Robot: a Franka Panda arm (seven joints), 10 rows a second.
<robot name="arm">
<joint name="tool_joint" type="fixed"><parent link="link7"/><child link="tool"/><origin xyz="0 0 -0.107" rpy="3.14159 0 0"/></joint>
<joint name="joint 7" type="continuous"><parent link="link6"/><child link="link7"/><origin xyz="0.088 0 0"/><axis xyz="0 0 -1"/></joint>
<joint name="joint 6" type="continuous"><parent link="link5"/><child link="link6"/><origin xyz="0 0 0"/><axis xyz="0 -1 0"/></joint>
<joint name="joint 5" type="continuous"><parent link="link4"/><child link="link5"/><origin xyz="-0.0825 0 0.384"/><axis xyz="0 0 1"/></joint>
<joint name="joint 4" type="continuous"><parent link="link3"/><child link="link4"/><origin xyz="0.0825 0 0"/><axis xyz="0 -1 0"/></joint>
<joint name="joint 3" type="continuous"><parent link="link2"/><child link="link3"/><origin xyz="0 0 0.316"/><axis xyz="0 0 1"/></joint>
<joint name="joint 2" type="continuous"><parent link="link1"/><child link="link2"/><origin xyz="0 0 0"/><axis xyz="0 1 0"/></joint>
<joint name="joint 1" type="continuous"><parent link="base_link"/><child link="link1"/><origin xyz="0 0 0.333"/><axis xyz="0 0 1"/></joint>
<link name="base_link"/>
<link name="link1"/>
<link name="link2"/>
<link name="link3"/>
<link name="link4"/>
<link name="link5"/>
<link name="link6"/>
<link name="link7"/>
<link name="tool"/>
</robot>
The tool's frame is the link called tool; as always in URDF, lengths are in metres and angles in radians. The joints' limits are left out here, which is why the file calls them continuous.
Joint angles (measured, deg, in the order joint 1, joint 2, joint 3, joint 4, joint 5, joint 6, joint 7), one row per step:
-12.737 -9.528 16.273 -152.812 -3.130 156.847 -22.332
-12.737 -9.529 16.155 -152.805 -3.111 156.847 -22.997
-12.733 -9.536 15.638 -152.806 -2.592 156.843 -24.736
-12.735 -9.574 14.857 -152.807 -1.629 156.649 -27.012
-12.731 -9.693 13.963 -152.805 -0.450 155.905 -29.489
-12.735 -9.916 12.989 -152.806 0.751 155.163 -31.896
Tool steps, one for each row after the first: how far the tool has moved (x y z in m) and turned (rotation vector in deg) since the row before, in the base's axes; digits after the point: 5 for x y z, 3 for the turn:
0.00010 -0.00088 0.00010 -0.124 0.023 0.515
0.00024 -0.00416 0.00024 -0.014 0.066 0.765
0.00002 -0.00651 0.00020 0.153 0.226 0.653
-0.00084 -0.00750 -0.00021 0.240 0.674 0.550
-0.00097 -0.00807 0.00054 0.313 0.543 0.396

